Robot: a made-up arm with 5 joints.
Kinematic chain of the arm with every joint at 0, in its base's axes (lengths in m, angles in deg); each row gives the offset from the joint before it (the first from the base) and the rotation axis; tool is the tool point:
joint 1: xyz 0 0 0.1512 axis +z
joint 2: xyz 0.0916 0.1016 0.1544 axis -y
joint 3: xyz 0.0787 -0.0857 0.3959 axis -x
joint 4: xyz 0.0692 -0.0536 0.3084 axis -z
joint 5: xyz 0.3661 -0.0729 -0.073 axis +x
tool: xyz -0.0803 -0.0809 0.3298
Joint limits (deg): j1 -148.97..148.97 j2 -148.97..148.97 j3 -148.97..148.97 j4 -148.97..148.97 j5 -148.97..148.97
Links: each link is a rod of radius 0.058 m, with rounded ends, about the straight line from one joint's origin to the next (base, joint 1, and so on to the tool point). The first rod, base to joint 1, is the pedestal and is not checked.
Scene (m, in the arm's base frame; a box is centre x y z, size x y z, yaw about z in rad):
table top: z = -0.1
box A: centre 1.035 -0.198 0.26 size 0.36 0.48 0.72 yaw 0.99
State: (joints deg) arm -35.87 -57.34 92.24 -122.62 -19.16
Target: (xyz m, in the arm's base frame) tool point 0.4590 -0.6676 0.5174
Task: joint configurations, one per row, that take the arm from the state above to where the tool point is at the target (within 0.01 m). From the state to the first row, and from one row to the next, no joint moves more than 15 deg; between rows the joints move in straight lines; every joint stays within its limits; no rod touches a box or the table.
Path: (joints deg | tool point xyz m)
1: -36.91 -51.00 85.32 -125.17 -31.63 | 0.5778 0.2988 0.5146
2: -37.94 -44.65 78.40 -127.71 -44.10 | 0.5728 0.2587 0.6583
3: -38.98 -38.31 71.48 -130.26 -56.57 | 0.5233 0.2137 0.7879
4: -40.01 -31.97 64.57 -132.81 -69.04 | 0.4349 0.1704 0.8901
5: -41.05 -25.63 57.65 -135.36 -81.51 | 0.3194 0.1335 0.9542
6: -42.08 -19.28 50.73 -137.90 -93.98 | 0.1922 0.1058 0.9747
7: -53.90 -30.01 53.34 -136.52 -81.51 | 0.3606 -0.0043 0.9718
8: -65.72 -40.73 55.95 -135.14 -69.03 | 0.4850 -0.1696 0.9170
9: -77.54 -51.46 58.56 -133.76 -56.55 | 0.5425 -0.3592 0.8145
10: -89.36 -62.18 61.16 -132.38 -44.08 | 0.5289 -0.5359 0.6759
11: -101.18 -72.91 63.77 -131.00 -31.60 | 0.4590 -0.6676 0.5174

